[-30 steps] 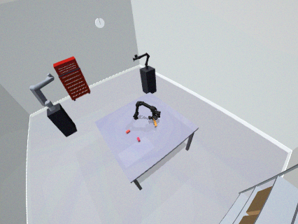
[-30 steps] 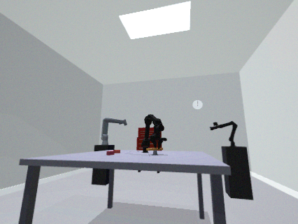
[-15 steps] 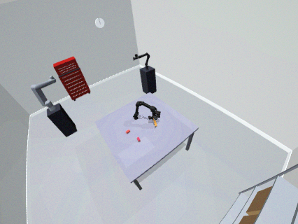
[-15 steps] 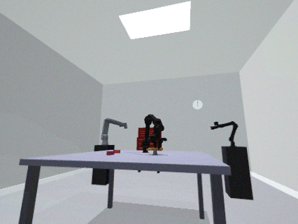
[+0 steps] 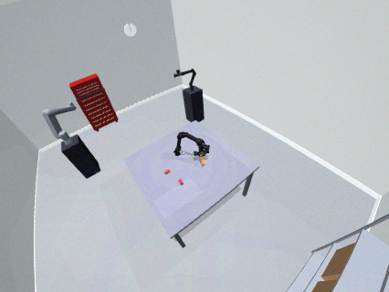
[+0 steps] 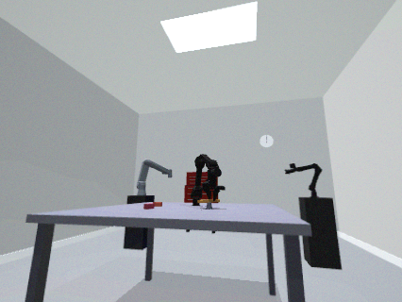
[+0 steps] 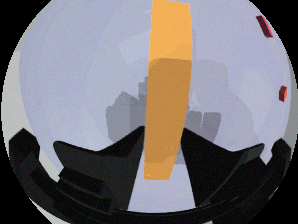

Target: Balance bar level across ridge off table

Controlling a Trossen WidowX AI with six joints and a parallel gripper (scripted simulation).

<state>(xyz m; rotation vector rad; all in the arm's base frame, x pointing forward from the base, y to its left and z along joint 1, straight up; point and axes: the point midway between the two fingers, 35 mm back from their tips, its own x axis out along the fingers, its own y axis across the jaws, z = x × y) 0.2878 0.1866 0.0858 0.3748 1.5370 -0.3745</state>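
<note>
The orange bar lies 30 mm ahead of my gripper tip and 10 mm to the right of it.
</note>
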